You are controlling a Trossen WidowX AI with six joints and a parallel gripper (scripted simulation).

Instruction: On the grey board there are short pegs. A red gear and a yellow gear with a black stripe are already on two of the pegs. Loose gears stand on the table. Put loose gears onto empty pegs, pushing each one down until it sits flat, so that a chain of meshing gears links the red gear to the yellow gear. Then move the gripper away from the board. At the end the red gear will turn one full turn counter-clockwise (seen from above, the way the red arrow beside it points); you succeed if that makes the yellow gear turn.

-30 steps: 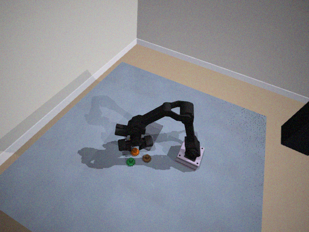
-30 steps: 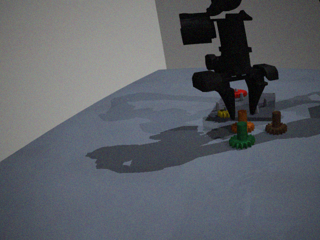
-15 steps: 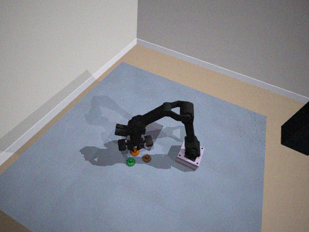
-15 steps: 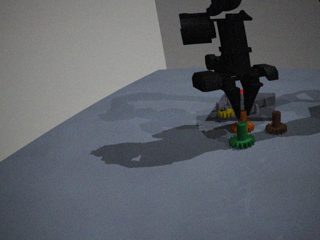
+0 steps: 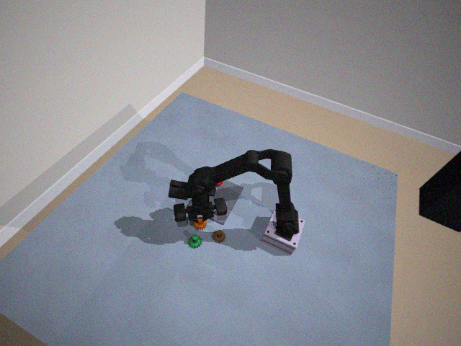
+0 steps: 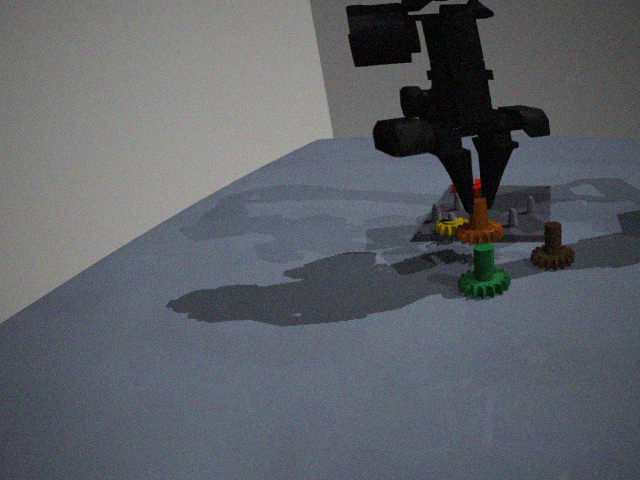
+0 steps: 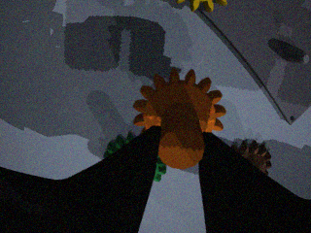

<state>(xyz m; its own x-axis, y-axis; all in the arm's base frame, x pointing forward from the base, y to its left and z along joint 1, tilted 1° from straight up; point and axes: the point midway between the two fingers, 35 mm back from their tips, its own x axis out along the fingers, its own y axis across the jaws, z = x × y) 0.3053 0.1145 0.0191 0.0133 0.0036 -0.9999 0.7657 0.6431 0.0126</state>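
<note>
My gripper tip is 60 mm short of the red gear, 230 mm to the left of it and 40 mm above it. From my gripper tip the other things lie so: yellow gear: 50 mm ahead, 70 mm to the right, 40 mm below; orange gear: 10 mm below; green gear: 20 mm behind, 60 mm to the left, 40 mm below.
</note>
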